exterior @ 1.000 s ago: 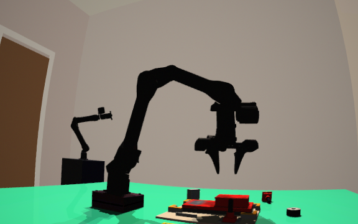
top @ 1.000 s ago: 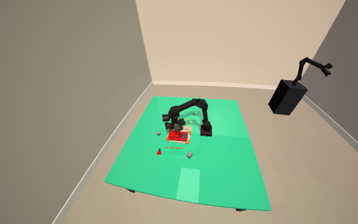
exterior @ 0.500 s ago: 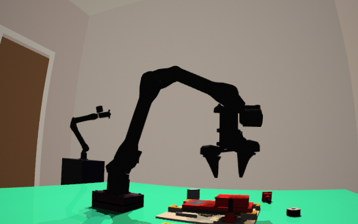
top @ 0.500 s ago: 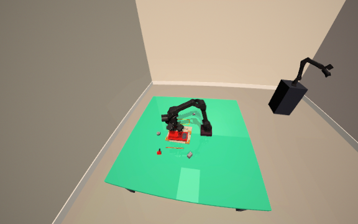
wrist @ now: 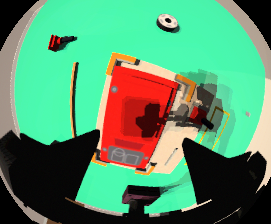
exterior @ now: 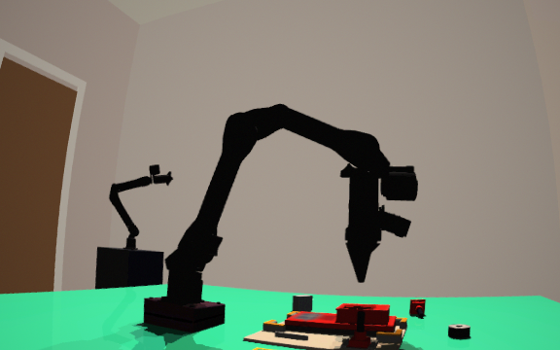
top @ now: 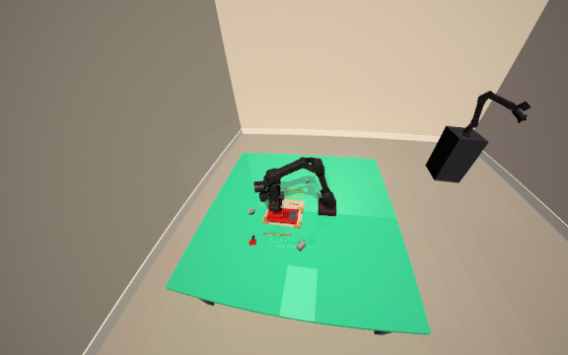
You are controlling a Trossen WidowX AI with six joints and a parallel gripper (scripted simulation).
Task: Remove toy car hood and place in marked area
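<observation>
The hood is 60 mm below my gripper tip, 10 mm to the left of it and 10 mm ahead of it. From my gripper tip the other things lie so: thin orange rod (140 mm to the left, 100 mm below, 30 mm behind); black wheel (190 mm ahead, 90 mm below, 10 mm to the left).
</observation>
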